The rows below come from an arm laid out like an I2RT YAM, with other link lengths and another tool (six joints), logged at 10 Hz.
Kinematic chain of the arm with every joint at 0, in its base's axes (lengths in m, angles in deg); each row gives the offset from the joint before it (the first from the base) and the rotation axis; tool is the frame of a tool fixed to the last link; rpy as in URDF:
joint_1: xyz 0 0 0.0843 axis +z
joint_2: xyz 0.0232 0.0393 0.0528 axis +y
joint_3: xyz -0.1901 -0.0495 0 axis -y
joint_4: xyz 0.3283 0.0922 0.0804 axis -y
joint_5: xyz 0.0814 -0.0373 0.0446 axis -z
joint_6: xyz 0.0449 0 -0.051 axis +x
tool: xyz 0.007 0.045 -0.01 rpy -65.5 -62.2 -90
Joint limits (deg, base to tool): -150..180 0..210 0..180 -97..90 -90..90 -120..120
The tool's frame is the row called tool.
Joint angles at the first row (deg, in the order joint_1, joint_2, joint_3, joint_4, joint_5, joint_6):
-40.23 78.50 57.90 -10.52 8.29 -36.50
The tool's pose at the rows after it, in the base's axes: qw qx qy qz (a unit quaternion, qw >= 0); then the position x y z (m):
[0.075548 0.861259 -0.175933 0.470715 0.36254 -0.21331 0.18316]
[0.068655 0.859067 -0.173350 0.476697 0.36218 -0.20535 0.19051]
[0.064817 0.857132 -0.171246 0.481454 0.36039 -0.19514 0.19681]
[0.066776 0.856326 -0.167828 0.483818 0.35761 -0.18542 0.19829]
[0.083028 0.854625 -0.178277 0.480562 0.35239 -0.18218 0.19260]
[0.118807 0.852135 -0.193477 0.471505 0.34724 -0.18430 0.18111]
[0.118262 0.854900 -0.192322 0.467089 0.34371 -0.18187 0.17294]
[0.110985 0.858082 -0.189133 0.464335 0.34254 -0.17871 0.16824]
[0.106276 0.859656 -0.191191 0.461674 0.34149 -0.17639 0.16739]
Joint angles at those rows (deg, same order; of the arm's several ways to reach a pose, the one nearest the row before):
-39.70 77.63 58.14 -11.61 8.40 -35.80
-38.99 75.83 57.67 -12.67 8.04 -35.04
-38.05 73.32 56.48 -13.69 8.22 -34.33
-37.11 70.71 54.47 -13.88 8.94 -34.15
-36.85 68.50 51.73 -13.18 11.41 -33.93
-36.83 67.12 48.69 -10.93 15.94 -34.59
-36.83 66.21 46.75 -10.36 15.94 -34.89
-36.65 65.89 45.88 -10.45 15.30 -34.89
-36.52 65.54 45.64 -11.22 15.17 -34.50

